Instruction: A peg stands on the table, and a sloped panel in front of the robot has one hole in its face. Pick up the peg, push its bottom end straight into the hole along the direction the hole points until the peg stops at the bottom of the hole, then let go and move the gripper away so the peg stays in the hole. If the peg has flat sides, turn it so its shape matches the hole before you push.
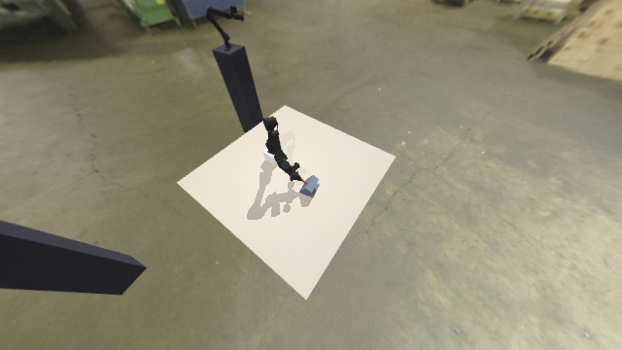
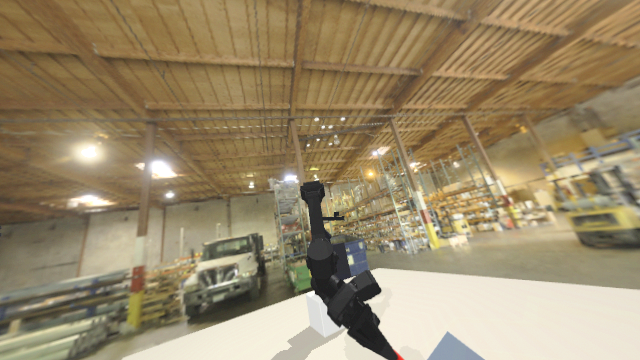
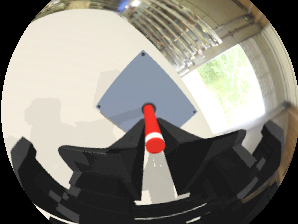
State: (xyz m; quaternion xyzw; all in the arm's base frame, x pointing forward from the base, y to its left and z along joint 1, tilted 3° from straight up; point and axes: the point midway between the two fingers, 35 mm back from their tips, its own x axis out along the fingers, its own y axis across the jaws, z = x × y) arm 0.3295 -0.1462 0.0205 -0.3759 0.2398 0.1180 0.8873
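Now: gripper tip 5 cm short of the grey-blue sloped panel and 3 cm above it. Also, from my gripper tip: red round peg 1 cm behind, 1 cm above.
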